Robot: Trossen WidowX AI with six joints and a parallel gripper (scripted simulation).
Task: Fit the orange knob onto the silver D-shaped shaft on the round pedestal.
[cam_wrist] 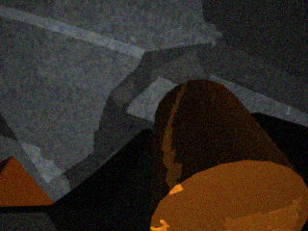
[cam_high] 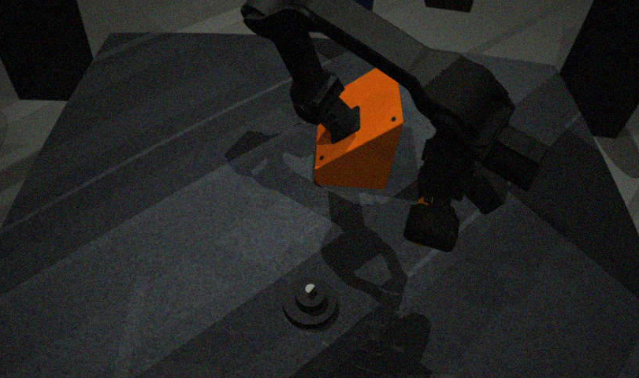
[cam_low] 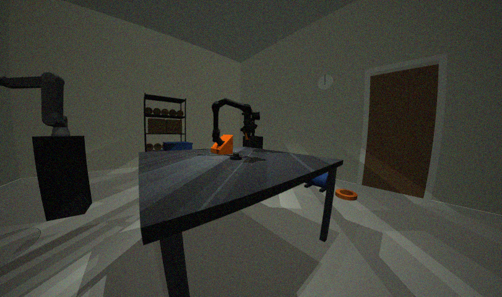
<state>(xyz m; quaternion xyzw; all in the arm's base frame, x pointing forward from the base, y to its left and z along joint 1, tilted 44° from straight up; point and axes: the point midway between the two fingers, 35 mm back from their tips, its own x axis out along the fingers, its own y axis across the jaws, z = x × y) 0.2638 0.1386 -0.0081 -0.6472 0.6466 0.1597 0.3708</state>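
Right now my gripper tip is 15 cm to the left of the dark round pedestal, 12 cm above it and 5 cm short of it. Round my gripper tip: orange knob 3 cm above.
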